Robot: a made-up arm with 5 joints.
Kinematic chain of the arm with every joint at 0, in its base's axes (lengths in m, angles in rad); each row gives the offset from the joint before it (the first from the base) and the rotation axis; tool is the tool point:
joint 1: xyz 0 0 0.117 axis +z
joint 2: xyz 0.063 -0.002 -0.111 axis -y
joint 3: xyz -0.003 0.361 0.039 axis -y
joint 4: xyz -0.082 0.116 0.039 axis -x
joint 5: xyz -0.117 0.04 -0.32 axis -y
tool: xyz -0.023 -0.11 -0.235
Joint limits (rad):
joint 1: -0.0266..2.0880
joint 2: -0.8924..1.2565
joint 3: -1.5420..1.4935
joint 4: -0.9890..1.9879
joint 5: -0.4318..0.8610
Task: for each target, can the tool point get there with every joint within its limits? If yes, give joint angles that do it. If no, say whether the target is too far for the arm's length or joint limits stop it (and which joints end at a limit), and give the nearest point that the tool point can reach.
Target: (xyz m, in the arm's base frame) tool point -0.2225 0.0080 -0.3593
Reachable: yes | joints 1.1784 0.5421 -0.6667 0.4019 0.6872
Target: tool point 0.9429 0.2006 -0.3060
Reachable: no: joint limits stop it (at a limit: joint 1, joint 3, joint 5) | nearest point 0.5797 0.3091 -0.1754 | short by 0.401 m
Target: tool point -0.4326 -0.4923 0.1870
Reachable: yes | joints 1.5727 -0.1009 -1.2577 -0.0518 -0.1450
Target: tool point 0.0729 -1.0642 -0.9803
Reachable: no: too far | nearest point -0.2175 -0.5676 -0.3996 | short by 0.817 m
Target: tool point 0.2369 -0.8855 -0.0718
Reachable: no: joint limits stop it (at a limit: joint 1, joint 3, joint 5) | nearest point -0.0194 -0.6139 -0.0421 | short by 0.375 m
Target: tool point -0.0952 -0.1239 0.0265
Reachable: yes | joints 0.9812 -0.6894 -0.4514 0.9240 0.5767
